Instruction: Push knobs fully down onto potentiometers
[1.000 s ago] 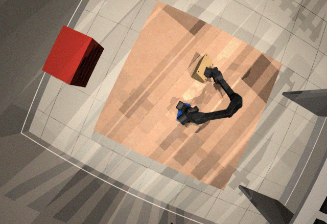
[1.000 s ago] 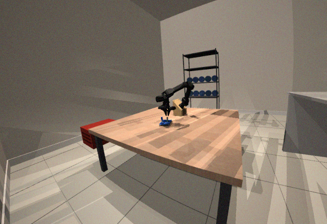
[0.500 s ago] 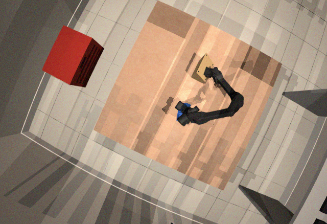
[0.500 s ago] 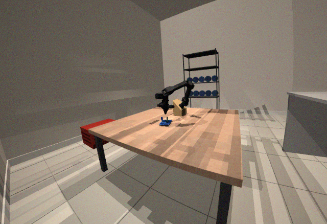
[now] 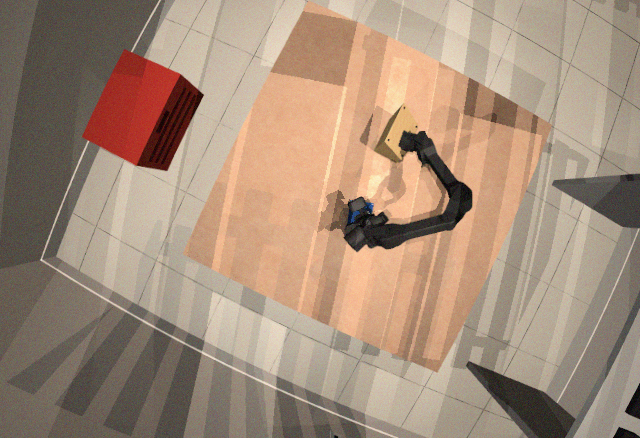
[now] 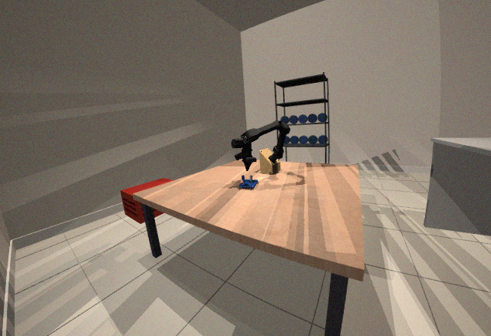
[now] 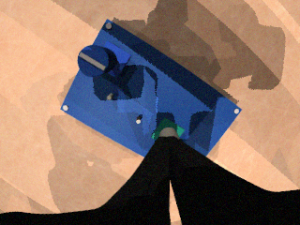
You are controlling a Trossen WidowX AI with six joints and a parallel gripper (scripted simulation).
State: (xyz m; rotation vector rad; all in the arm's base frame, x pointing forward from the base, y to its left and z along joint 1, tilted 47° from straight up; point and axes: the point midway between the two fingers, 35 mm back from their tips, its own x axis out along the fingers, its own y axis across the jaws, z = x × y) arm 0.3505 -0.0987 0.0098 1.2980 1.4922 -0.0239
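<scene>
The dark knob lies 6 cm ahead of my gripper tip and 3 cm below it. Round my gripper tip: grey knob: 3 cm behind, 1 cm to the left, 6 cm below; then green potentiometer: 3 cm behind, 1 cm to the left, 6 cm below.
</scene>
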